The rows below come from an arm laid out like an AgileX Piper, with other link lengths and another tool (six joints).
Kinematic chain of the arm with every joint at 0, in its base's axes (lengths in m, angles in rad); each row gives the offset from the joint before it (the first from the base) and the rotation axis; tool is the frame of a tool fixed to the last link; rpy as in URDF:
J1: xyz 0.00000 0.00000 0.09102 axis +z
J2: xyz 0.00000 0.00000 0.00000 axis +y
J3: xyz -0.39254 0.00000 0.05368 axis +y
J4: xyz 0.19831 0.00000 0.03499 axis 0.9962 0 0.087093
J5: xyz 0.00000 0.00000 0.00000 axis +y
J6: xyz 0.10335 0.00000 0.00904 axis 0.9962 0 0.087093
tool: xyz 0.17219 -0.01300 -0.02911 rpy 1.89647 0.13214 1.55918
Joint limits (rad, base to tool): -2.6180..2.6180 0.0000..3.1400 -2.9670..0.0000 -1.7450..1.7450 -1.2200..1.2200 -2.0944..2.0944
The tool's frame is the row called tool.
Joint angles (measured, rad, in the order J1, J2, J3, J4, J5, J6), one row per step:
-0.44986, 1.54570, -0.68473, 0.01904, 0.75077, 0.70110
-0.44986, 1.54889, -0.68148, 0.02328, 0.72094, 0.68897
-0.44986, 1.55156, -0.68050, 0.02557, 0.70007, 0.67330
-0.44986, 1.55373, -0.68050, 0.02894, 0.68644, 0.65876
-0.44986, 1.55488, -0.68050, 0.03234, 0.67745, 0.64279
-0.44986, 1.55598, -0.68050, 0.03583, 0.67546, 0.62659
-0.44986, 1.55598, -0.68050, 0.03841, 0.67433, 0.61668
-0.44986, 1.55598, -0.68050, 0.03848, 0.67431, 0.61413
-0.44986, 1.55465, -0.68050, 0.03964, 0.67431, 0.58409
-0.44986, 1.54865, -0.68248, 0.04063, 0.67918, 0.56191
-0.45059, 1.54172, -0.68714, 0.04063, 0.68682, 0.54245
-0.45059, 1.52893, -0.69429, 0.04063, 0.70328, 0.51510
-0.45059, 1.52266, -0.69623, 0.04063, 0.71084, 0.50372
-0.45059, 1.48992, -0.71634, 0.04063, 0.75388, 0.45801
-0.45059, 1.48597, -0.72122, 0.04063, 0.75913, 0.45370
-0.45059, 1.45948, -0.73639, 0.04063, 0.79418, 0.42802
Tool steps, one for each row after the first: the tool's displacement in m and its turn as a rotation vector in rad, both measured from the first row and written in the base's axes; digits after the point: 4 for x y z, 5 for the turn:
0.0062, -0.0027, -0.0017, -0.00855, -0.02203, 0.00869
0.0106, -0.0051, -0.0028, -0.01603, -0.03780, 0.02235
0.0138, -0.0066, -0.0034, -0.02032, -0.04872, 0.03417
0.0158, -0.0076, -0.0037, -0.02315, -0.05639, 0.04745
0.0161, -0.0078, -0.0039, -0.02272, -0.05796, 0.06101
0.0163, -0.0078, -0.0039, -0.02248, -0.05959, 0.06898
0.0162, -0.0078, -0.0039, -0.02265, -0.05959, 0.07147
0.0154, -0.0086, -0.0038, -0.02492, -0.06060, 0.10057
0.0144, -0.0089, -0.0023, -0.02746, -0.06332, 0.12210
0.0136, -0.0096, -0.0003, -0.03081, -0.06649, 0.14099
0.0114, -0.0097, 0.0032, -0.03441, -0.06920, 0.16872
0.0099, -0.0095, 0.0047, -0.03550, -0.06964, 0.18028
0.0051, -0.0091, 0.0141, -0.04357, -0.07765, 0.22710
0.0054, -0.0094, 0.0156, -0.04575, -0.08066, 0.23155
0.0011, -0.0084, 0.0230, -0.05091, -0.08611, 0.25820

